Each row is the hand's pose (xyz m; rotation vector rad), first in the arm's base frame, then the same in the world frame.
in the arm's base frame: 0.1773 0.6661 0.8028 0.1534 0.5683 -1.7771
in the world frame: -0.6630 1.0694 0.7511 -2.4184 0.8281 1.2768
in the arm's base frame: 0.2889 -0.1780 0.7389 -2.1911 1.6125 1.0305
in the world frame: -0.7330 0.7627 -0.0427 -0.2026 0.9218 -0.9609
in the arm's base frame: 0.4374 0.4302 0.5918 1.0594 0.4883 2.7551
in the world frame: -0.7606 0.7026 0.5970 -1.1284 -0.8981 1.0753
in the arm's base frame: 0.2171 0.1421 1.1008 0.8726 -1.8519 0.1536
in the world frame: -0.8746 1.1661 0.1936 0.7976 1.9496 0.3877
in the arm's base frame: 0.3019 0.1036 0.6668 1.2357 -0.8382 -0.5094
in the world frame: -0.6977 0.7624 0.2461 -0.5340 2.3479 0.3266
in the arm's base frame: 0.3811 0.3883 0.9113 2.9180 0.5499 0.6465
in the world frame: -0.8971 0.9802 0.4908 0.5532 -1.7802 2.2697
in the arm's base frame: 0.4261 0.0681 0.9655 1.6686 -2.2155 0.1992
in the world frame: -0.9705 0.9253 0.1761 0.7981 1.5840 -0.4878
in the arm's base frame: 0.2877 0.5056 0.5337 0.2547 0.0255 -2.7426
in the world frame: -0.6031 0.7558 0.6591 -1.8773 0.0492 0.6613
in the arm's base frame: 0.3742 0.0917 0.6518 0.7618 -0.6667 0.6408
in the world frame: -0.7487 0.7078 0.2477 -0.5337 -2.8703 -0.6197
